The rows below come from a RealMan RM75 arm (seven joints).
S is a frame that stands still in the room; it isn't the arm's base.
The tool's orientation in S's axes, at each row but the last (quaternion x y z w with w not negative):
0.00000 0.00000 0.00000 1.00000
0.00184 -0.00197 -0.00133 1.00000
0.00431 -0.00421 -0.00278 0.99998
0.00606 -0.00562 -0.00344 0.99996
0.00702 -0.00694 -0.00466 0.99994
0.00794 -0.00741 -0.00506 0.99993
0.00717 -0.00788 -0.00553 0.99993
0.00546 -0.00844 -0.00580 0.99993
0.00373 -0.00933 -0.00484 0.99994
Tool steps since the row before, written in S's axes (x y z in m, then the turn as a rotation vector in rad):
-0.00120 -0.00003 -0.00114 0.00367 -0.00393 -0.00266
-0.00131 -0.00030 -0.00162 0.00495 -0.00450 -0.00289
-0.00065 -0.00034 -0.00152 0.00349 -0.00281 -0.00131
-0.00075 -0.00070 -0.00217 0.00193 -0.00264 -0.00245
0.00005 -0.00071 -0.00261 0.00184 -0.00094 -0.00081
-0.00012 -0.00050 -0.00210 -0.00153 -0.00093 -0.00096
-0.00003 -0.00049 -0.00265 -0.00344 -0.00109 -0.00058
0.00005 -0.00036 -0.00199 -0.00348 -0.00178 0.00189
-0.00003 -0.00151 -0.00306 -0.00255 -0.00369 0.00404
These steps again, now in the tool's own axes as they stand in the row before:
-0.00120 -0.00003 -0.00114 0.00367 -0.00393 -0.00266
-0.00132 -0.00031 -0.00161 0.00495 -0.00450 -0.00289
-0.00066 -0.00036 -0.00151 0.00349 -0.00280 -0.00132
-0.00077 -0.00073 -0.00215 0.00192 -0.00266 -0.00244
0.00002 -0.00075 -0.00260 0.00184 -0.00093 -0.00082
-0.00015 -0.00053 -0.00209 -0.00153 -0.00096 -0.00092
-0.00007 -0.00053 -0.00264 -0.00344 -0.00114 -0.00051
0.00002 -0.00038 -0.00199 -0.00343 -0.00180 0.00197
-0.00007 -0.00153 -0.00305 -0.00244 -0.00368 0.00411

